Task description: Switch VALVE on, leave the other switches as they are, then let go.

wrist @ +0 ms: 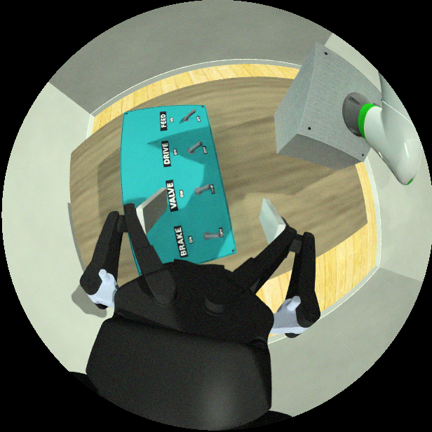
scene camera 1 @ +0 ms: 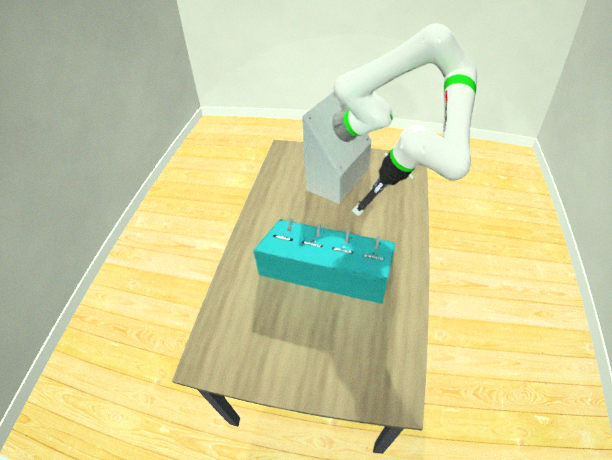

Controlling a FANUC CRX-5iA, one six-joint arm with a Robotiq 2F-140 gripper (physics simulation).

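Seen in the pictures: arm's base at its link origin: (scene camera 1: 344,126).
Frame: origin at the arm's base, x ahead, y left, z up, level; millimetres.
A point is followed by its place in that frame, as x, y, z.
Note:
A teal switch box (scene camera 1: 320,286) @[676, 100, -269] (wrist: 145,165) stands on the table with several grey levers. The VALVE lever (scene camera 1: 347,236) @[473, 147, -187] (wrist: 202,189) is third from the left in the scene view and leans toward its OFF mark in the wrist view. The FEED lever (scene camera 1: 290,225) @[483, -89, -189] (wrist: 188,116), DRIVE lever (scene camera 1: 318,231) @[480, 29, -189] (wrist: 195,147) and BRAKE lever (scene camera 1: 377,243) @[472, 268, -189] (wrist: 212,235) also lean toward their OFF side. My gripper (scene camera 1: 357,211) (wrist: 213,202) is open and empty, above and behind the box on its robot-base side, apart from the levers. One finger pad partly covers the box near the VALVE label in the wrist view.
The grey robot pedestal (scene camera 1: 322,165) @[179, -48, -103] (wrist: 295,115) stands behind the box at the back of the wooden table (scene camera 1: 300,370) @[1012, 138, -295] (wrist: 250,100). The white arm (scene camera 1: 457,120) @[355, 460, 339] (wrist: 395,145) arches over the table's back right. Walls stand around the floor.

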